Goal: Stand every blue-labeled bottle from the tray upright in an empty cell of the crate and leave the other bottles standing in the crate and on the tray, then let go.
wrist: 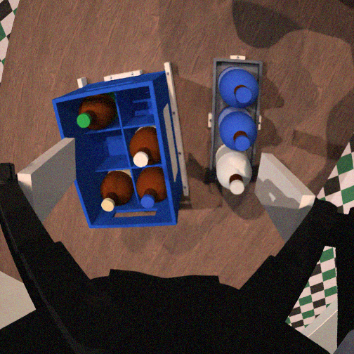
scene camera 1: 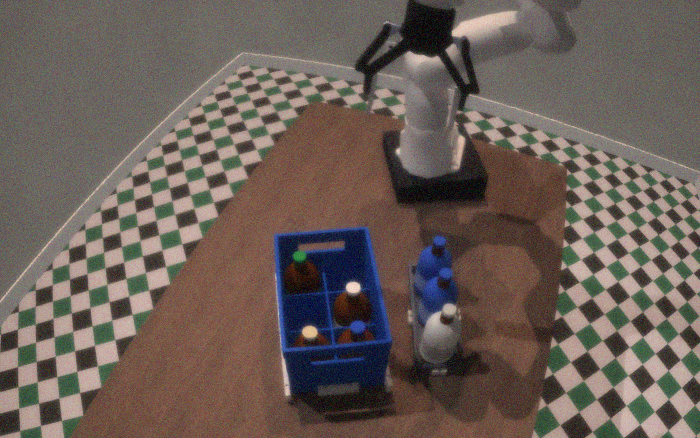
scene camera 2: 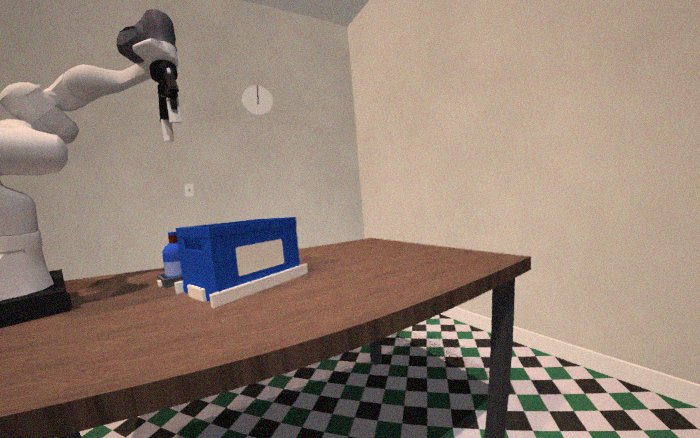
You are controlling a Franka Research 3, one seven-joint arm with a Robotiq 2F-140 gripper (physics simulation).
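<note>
Two blue bottles with blue caps (scene camera 1: 433,261) (wrist: 237,85), (scene camera 1: 439,298) (wrist: 237,127) and a white bottle (scene camera 1: 439,338) (wrist: 233,167) stand in a row on the dark tray (scene camera 1: 412,289) (wrist: 215,100). The blue crate (scene camera 1: 335,374) (scene camera 2: 224,268) (wrist: 135,223) has six cells. Brown bottles stand in four: green-capped (scene camera 1: 301,277) (wrist: 97,112), white-capped (scene camera 1: 352,308) (wrist: 145,143), cream-capped (scene camera 1: 309,333) (wrist: 117,186) and blue-capped (scene camera 1: 357,330) (wrist: 151,183). The far right and middle left cells are empty in scene camera 1. My gripper (scene camera 1: 415,103) (scene camera 2: 171,126) (wrist: 166,165) is open, high above the table.
White strips (scene camera 2: 258,286) (wrist: 177,130) lie along the crate's base. The tray stands right of the crate in scene camera 1, with a gap between them. The black robot base (scene camera 1: 438,191) (scene camera 2: 36,307) stands behind them on the wooden table (scene camera 1: 216,309) (scene camera 2: 361,289).
</note>
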